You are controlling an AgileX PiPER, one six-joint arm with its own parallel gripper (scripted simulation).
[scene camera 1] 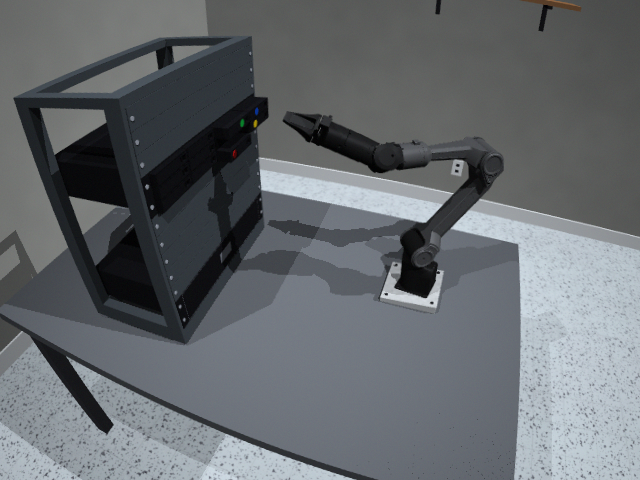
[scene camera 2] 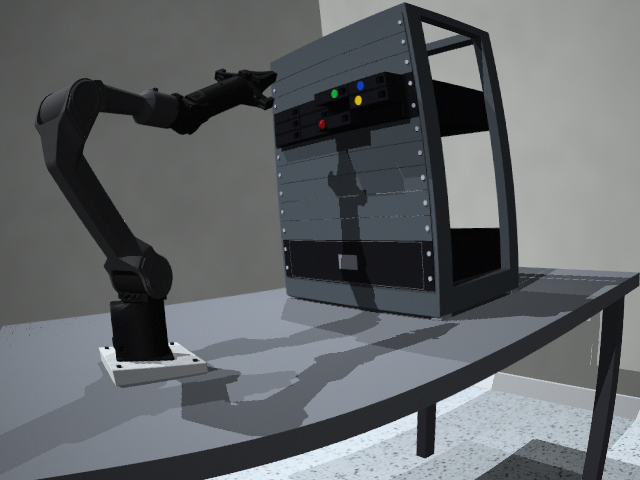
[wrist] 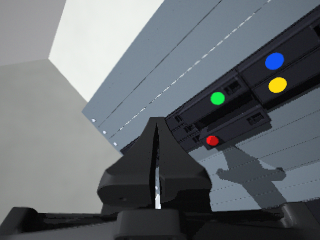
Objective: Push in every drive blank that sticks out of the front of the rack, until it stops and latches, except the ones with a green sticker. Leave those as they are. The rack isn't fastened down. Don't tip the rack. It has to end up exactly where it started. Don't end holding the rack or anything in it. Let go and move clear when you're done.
Path:
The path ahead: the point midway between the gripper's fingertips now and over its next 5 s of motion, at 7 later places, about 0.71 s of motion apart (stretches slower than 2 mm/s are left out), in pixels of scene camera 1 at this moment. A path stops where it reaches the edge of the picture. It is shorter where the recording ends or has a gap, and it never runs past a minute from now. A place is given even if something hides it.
My gripper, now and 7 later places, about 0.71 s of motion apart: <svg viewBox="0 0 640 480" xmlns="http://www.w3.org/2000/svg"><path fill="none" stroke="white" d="M284 116L287 132L290 148L291 153L268 151L244 148L238 147L232 146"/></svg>

